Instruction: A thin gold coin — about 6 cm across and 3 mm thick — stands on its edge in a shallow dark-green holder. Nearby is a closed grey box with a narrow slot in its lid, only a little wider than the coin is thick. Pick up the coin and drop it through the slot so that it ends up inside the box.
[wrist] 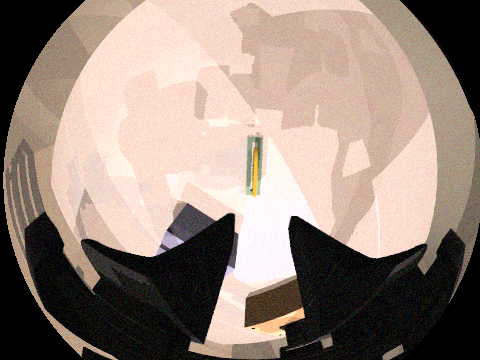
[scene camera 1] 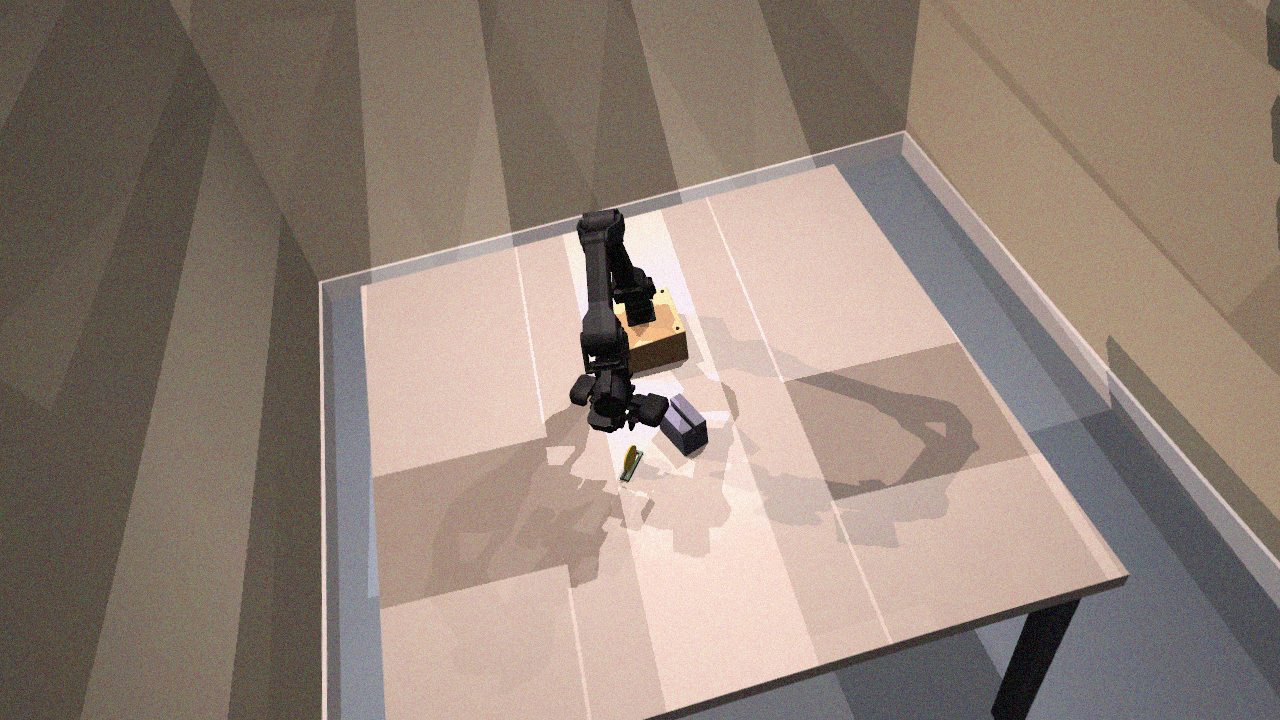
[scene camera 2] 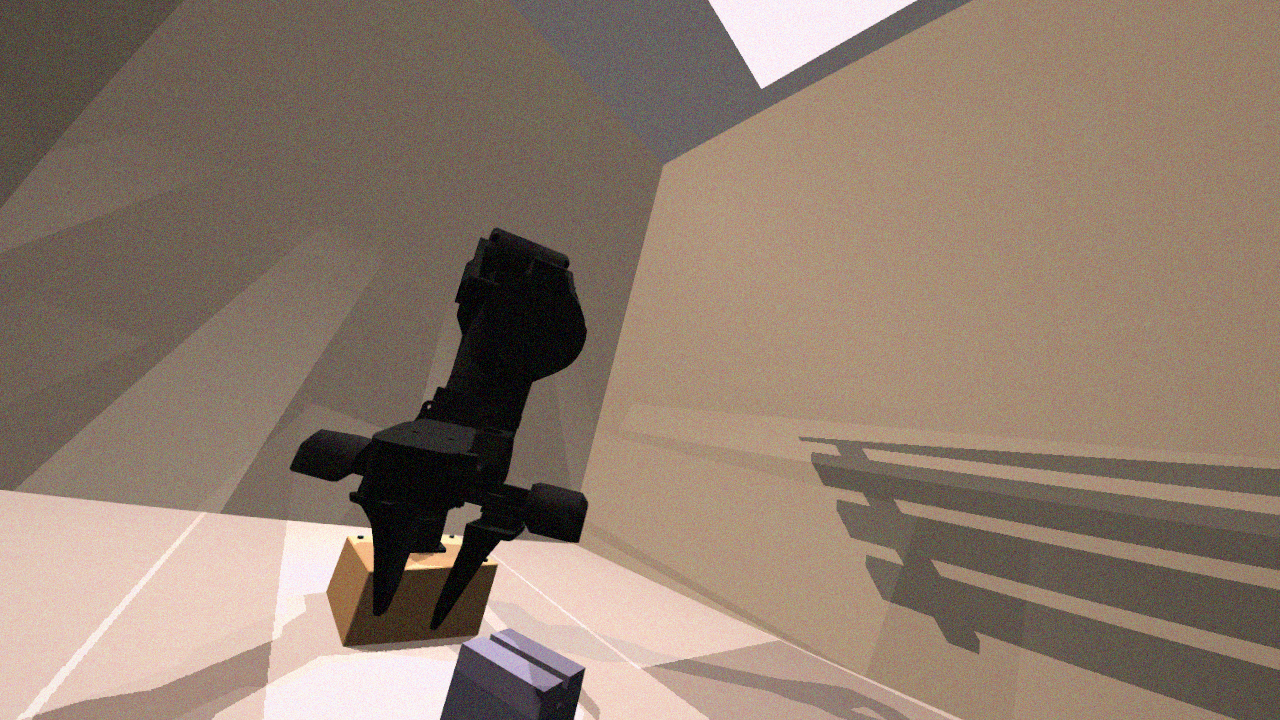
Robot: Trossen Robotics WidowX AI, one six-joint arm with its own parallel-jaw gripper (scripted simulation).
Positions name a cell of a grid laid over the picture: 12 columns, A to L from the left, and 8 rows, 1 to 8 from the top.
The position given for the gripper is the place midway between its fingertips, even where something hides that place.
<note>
In view: the gripper (scene camera 2: D7).
The gripper shows as well in the wrist view (wrist: G5) and in scene camera 1 (scene camera 1: F5).
</note>
